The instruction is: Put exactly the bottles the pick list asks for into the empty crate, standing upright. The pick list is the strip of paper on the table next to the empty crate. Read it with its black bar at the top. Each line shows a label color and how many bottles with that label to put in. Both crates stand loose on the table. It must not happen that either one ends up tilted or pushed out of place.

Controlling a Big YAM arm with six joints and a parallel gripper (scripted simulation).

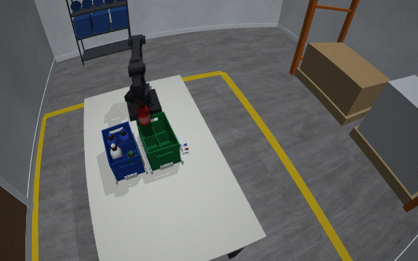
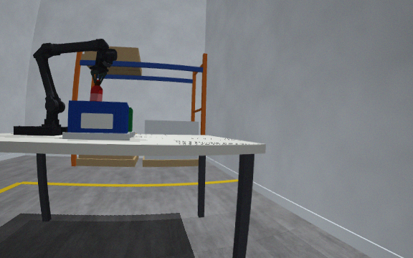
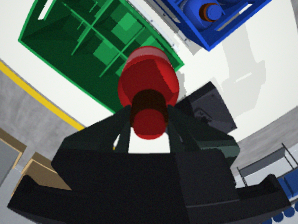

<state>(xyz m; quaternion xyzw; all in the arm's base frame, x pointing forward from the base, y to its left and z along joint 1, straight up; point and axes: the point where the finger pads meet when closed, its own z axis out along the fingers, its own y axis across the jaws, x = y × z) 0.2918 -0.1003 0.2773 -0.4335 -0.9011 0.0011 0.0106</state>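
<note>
My hand is 6 cm above the red bottle. From my hand the other things lie so: blue crate: 24 cm below, 19 cm to the right, 5 cm ahead; green crate: 24 cm below, 9 cm ahead, 3 cm to the left; blue bottle: 24 cm below, 14 cm to the right, 3 cm behind.
</note>
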